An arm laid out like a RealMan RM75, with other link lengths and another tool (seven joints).
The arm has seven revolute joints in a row. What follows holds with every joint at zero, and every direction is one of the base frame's.
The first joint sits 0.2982 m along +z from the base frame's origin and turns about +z.
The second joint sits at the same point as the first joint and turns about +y.
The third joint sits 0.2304 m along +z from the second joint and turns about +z.
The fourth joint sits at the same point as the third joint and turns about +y.
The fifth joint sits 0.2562 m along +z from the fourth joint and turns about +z.
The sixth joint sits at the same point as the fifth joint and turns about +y.
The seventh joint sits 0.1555 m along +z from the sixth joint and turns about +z.
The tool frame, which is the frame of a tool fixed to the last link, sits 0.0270 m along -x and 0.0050 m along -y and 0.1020 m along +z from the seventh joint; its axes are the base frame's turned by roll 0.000, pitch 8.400 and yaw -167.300 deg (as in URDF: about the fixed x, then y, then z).
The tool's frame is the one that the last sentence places.
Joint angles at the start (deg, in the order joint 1, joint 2, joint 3, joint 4, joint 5, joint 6, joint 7):
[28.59, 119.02, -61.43, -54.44, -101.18, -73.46, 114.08]
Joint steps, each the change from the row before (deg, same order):
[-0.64, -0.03, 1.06, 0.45, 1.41, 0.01, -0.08]
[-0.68, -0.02, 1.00, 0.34, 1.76, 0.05, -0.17]
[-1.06, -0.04, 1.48, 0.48, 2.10, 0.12, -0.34]
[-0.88, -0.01, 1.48, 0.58, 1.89, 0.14, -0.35]
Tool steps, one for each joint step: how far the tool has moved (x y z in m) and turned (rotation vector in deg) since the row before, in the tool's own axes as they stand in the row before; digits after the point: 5 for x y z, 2 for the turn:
[0.00441, 0.00459, -0.00648, -0.18, 1.91, 1.57]
[0.00614, 0.00358, -0.00660, -0.02, 2.22, 1.48]
[0.00787, 0.00698, -0.01050, -0.39, 2.98, 1.86]
[0.00793, 0.00681, -0.00970, -0.43, 2.83, 1.70]

